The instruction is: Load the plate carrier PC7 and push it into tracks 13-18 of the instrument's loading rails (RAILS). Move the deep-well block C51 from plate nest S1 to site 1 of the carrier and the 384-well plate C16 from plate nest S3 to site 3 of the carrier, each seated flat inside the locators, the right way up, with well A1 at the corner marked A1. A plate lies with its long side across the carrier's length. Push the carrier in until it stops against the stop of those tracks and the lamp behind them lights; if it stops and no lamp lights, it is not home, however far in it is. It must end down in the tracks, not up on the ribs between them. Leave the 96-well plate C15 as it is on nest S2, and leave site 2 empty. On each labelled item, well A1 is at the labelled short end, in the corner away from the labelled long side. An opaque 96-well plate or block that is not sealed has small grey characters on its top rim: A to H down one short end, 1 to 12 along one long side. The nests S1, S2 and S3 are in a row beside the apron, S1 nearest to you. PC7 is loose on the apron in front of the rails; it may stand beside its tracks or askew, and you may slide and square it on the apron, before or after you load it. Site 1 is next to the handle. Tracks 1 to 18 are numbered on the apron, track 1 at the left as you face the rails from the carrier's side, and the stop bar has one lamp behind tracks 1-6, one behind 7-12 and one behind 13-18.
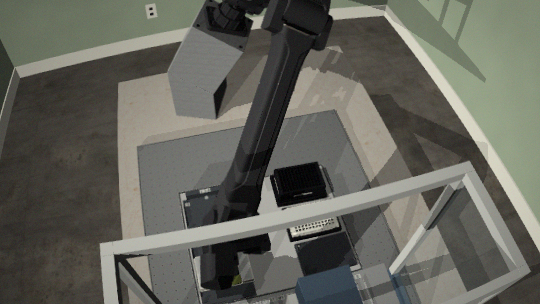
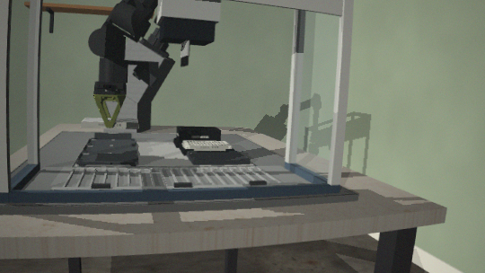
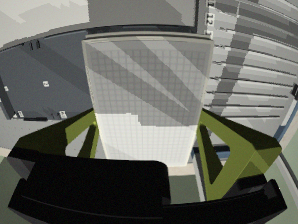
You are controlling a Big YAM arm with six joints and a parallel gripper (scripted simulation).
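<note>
Now: hand 250 mm to the right of the nest S1, 230 mm past it and 90 mm above it. The rest, counted from my hand: white block: right at my hand; then frame post: 290 mm ahead, 150 mm above, 140 mm to the right; then dark carrier PC7: 100 mm behind, 80 mm below.
</note>
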